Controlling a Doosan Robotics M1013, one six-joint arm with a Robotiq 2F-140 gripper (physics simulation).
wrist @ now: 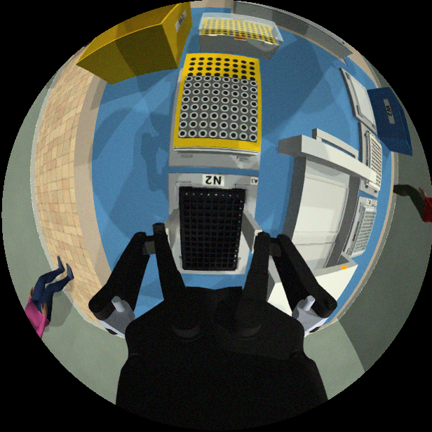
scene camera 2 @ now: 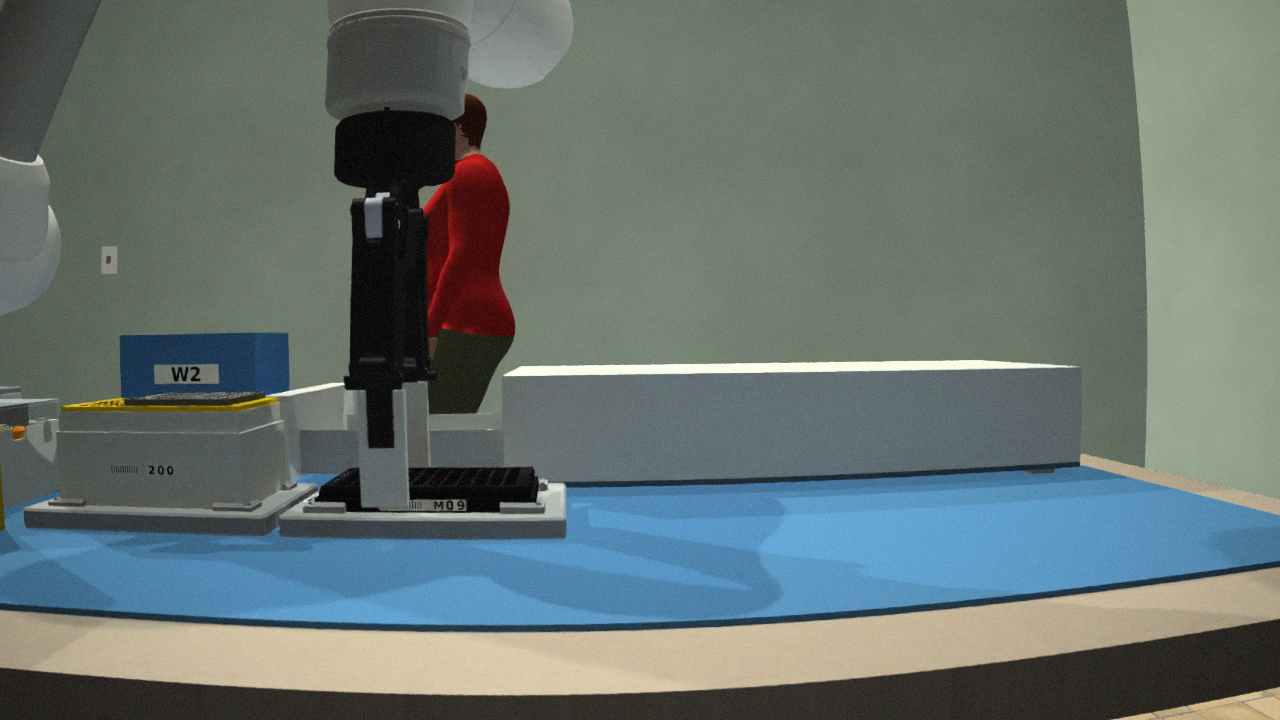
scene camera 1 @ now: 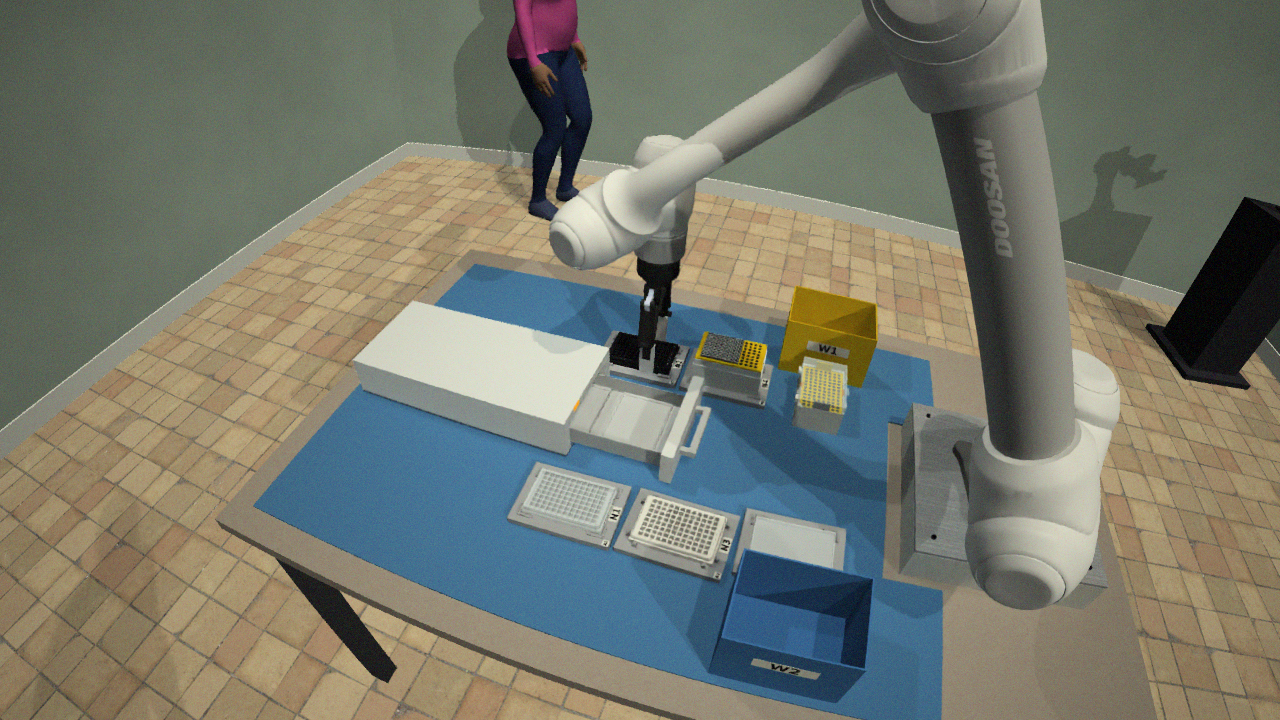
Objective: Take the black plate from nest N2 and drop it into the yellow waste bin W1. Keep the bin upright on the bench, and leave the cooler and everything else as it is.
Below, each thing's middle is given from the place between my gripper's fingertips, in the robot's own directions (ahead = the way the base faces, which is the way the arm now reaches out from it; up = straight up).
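Distances from my hand: black plate [scene camera 2: 454, 489], 2 cm ahead; yellow-topped tip box [scene camera 2: 173, 450], 2 cm to the left, 15 cm behind, 3 cm above; drawer [scene camera 2: 320, 428], 18 cm to the left, 4 cm ahead, 2 cm above; lidded tip box [scene camera 1: 820, 402], 7 cm to the left, 32 cm behind, 2 cm above. Going by their middles, of the things named here the black plate is the nearest to my hand and the lidded tip box the farthest from it.
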